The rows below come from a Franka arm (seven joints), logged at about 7 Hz.
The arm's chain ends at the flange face. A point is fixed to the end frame.
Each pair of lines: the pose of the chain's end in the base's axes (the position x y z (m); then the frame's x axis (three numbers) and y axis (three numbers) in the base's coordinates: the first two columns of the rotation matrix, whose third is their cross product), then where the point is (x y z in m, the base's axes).
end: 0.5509, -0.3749, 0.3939, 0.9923, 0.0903, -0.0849, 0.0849, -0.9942, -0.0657
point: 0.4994 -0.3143 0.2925
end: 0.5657, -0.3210, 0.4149, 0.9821, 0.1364, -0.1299, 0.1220, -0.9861, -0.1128
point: 0.5066 -0.2585 0.3189
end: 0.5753, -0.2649, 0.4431, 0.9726, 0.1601, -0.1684, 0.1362, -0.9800, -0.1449
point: 0.5109 -0.2011 0.3515
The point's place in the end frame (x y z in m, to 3 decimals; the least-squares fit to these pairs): -0.037 -0.058 0.109
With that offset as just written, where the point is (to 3 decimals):
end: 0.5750, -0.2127, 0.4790, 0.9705, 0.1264, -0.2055, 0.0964, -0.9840, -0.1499
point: 0.509 -0.147 0.390
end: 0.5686, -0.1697, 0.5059, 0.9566, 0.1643, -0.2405, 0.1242, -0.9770, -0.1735
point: 0.497 -0.104 0.421
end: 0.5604, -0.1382, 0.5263, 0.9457, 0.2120, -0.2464, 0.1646, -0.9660, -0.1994
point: 0.485 -0.074 0.444
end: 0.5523, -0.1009, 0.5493, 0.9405, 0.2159, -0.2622, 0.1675, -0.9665, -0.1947
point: 0.476 -0.038 0.467
